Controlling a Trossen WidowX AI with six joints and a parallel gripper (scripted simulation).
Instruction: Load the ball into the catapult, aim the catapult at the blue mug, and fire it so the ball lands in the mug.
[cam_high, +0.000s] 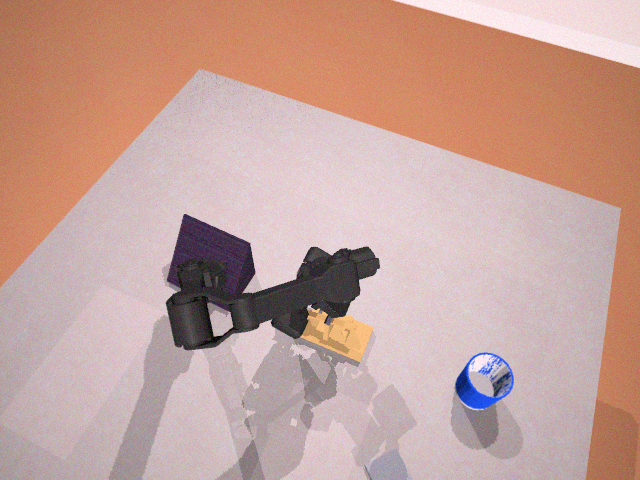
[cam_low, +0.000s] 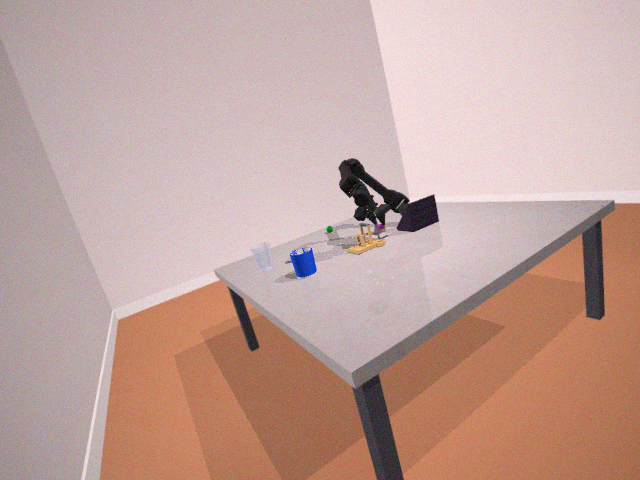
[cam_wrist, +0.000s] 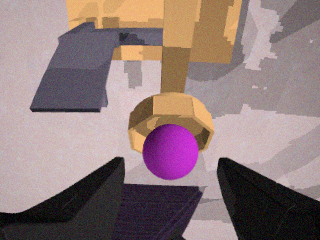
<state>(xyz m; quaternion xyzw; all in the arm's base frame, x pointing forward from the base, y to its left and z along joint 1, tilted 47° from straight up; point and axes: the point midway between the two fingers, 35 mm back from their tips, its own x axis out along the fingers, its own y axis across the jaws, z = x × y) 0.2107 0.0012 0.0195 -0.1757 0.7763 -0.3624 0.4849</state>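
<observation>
My gripper tip is now 1 cm above the purple ball. Also, from my gripper tip: blue mug (41 cm ahead, 3 cm to the right, 4 cm below); then wooden catapult (7 cm ahead, 2 cm to the left, 2 cm below); then grey flat piece (30 cm ahead, 26 cm to the right, 7 cm below).
</observation>
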